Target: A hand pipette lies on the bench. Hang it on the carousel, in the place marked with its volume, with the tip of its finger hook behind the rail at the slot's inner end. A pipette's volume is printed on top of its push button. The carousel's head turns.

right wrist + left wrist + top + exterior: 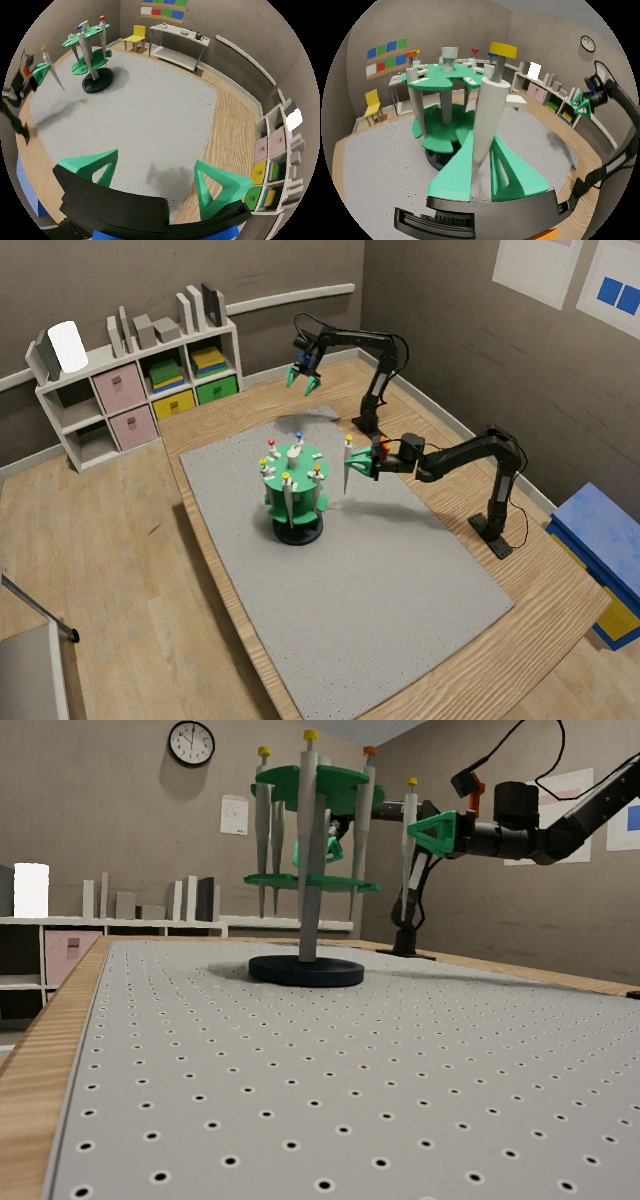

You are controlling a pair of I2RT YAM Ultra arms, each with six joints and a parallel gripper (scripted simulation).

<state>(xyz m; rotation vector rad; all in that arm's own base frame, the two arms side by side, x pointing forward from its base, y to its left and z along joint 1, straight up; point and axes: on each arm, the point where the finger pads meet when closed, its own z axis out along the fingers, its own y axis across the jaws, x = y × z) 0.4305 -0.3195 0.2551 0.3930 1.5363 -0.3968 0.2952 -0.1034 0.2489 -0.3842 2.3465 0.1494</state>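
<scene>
My left gripper is now 20 mm above the hand pipette and 10 mm to the left of it.
</scene>
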